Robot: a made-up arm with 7 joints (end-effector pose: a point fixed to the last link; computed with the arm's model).
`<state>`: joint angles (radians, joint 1 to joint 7).
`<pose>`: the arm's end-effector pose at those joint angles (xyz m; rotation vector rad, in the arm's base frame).
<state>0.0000 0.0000 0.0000 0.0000 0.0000 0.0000 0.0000</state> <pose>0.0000 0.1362 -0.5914 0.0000 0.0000 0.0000</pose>
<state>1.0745 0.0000 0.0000 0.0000 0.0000 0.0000 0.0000</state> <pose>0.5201 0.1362 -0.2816 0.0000 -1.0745 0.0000</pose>
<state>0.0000 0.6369 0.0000 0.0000 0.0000 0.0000 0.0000</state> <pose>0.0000 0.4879 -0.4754 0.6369 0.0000 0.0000</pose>
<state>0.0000 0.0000 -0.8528 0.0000 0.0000 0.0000 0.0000</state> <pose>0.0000 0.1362 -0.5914 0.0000 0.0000 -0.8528</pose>
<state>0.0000 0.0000 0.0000 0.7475 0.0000 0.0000 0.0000</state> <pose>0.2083 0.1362 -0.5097 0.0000 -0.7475 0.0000</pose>
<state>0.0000 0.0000 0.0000 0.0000 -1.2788 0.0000 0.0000</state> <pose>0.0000 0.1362 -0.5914 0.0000 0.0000 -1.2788</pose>
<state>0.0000 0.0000 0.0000 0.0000 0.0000 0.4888 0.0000</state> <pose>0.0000 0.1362 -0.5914 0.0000 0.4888 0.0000</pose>
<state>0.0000 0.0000 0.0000 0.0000 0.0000 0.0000 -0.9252</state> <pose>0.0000 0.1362 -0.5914 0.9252 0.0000 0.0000</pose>
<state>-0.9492 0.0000 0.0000 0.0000 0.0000 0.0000 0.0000</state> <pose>-0.4808 0.1362 -0.3444 0.0000 0.9492 0.0000</pose>
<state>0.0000 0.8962 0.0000 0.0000 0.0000 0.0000 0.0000</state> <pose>0.0000 0.5981 -0.3694 0.8962 0.0000 0.0000</pose>
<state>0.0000 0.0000 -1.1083 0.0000 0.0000 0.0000 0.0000</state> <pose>0.0000 0.1362 -0.5914 0.0000 0.0000 -1.1083</pose>
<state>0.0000 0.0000 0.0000 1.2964 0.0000 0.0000 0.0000</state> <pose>0.2949 0.1362 -0.3680 0.0000 -1.2964 0.0000</pose>
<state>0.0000 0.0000 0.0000 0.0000 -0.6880 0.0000 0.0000</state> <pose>0.0000 0.1362 -0.5914 0.0000 0.0000 -0.6880</pose>
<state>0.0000 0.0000 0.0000 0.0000 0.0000 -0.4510 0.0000</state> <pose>0.0000 0.1362 -0.5914 0.0000 -0.4510 0.0000</pose>
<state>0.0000 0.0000 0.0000 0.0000 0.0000 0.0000 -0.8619</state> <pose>0.0000 0.1362 -0.5914 0.8619 0.0000 0.0000</pose>
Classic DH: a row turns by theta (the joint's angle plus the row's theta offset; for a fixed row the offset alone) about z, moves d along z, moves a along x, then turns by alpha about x. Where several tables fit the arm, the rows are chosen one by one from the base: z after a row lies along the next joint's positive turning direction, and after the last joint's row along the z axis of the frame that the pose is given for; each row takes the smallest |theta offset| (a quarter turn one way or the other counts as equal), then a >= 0, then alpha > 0; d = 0 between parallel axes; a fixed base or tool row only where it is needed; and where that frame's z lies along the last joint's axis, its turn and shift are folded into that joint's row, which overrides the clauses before.
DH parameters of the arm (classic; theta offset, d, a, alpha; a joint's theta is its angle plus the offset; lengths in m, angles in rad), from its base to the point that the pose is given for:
base (fixed): 0 0 0 1.5708
joint 1: 1.5708 -0.1362 0 1.5708
joint 2: 1.5708 0 0 1.5708
joint 3: 1.5708 -0.285 0 1.5708
joint 4: 0 0 0 -1.5708
joint 5: 0 -0.3064 0 -1.5708
joint 6: -1.5708 0 0 1.5708
joint 7: 1.5708 0 0 1.5708
tool (fixed): -1.5708 0 0 0

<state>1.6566 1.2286 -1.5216 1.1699 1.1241 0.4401 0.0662</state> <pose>0.3985 0.4228 0.0482 0.3750 -1.2193 -0.2055</pose>
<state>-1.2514 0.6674 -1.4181 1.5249 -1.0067 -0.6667 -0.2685</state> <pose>-0.3862 0.0837 -0.1767 -1.6396 -0.9109 -0.9893</pose>
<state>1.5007 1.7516 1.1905 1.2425 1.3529 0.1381 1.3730</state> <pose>-0.3256 0.4653 0.1308 -0.9088 2.0230 1.1541</pose>
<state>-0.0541 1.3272 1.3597 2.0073 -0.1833 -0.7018 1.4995</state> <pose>0.0703 0.3526 0.2225 1.6549 -0.4916 -1.9304</pose>
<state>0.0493 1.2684 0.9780 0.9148 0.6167 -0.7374 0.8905</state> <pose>0.1329 0.6466 0.0583 1.0065 -2.1030 -0.7224</pose>
